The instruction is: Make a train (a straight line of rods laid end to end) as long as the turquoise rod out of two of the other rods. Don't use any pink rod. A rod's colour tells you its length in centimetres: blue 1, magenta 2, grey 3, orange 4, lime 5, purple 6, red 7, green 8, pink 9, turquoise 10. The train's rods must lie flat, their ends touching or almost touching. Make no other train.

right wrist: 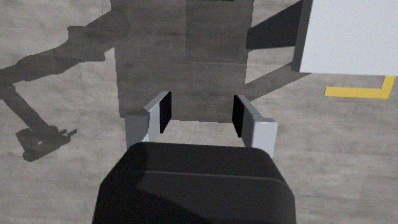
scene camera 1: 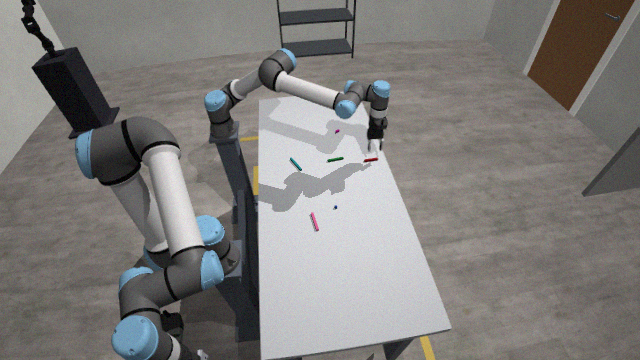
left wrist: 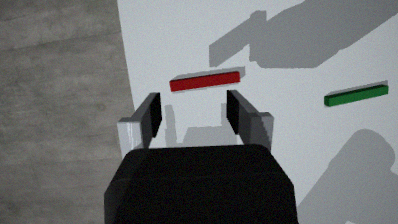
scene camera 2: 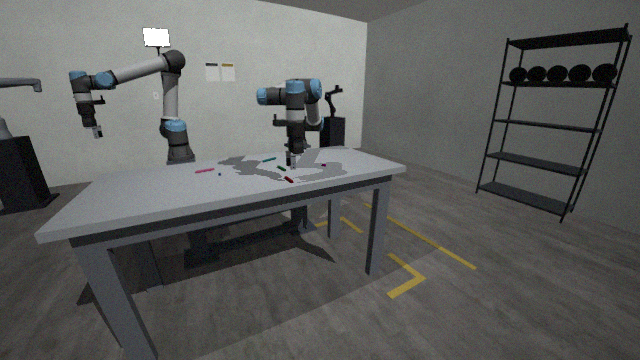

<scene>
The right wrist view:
my right gripper: 202, 106
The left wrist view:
my left gripper: 193, 104
green rod: 360, 94
</scene>
